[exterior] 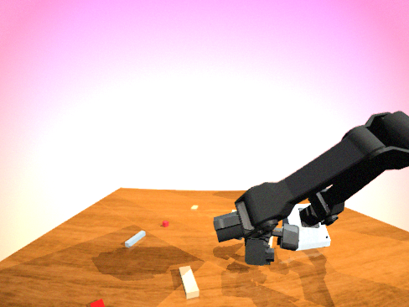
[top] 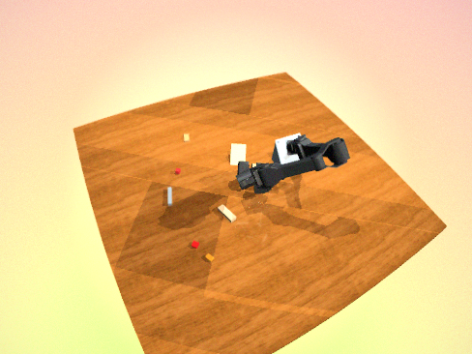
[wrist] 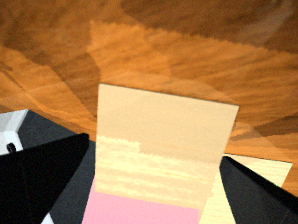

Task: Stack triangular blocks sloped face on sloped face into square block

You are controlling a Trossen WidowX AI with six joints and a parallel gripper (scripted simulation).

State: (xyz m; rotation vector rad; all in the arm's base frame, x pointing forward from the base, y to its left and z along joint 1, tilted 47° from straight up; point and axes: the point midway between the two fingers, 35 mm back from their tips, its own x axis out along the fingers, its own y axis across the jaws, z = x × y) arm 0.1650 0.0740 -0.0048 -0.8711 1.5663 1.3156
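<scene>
My gripper tip is now 1 cm below the tan triangular block. The rest, counted from my gripper tip: yellow cube (32 cm ahead, 31 cm to the left, 1 cm below); cream bar (20 cm ahead, 16 cm to the left, 1 cm below).
</scene>
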